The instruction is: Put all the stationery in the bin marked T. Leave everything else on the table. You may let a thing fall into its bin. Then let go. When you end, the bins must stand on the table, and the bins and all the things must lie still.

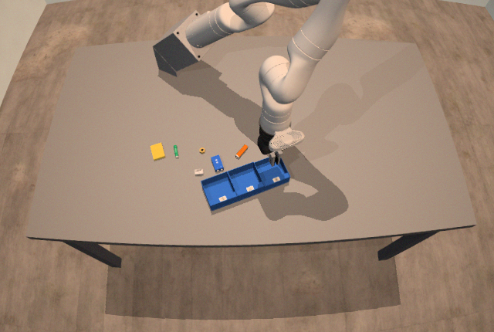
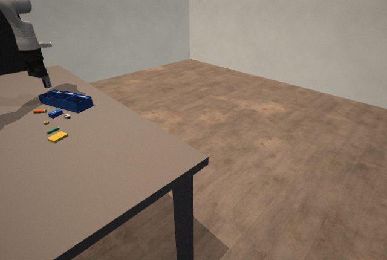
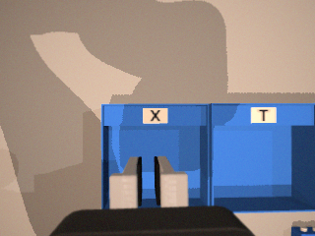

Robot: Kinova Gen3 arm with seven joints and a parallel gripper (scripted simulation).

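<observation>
Right now my hand is 1 cm past the yellow pad, 37 cm to the left of it and 9 cm above it. The rest, counted from my hand: blue 9V battery 1 cm ahead, 17 cm to the right, 8 cm below; then orange battery 5 cm behind, 10 cm to the right, 8 cm below; then blue three-compartment bin 5 cm ahead, 7 cm to the right, 7 cm below.
</observation>
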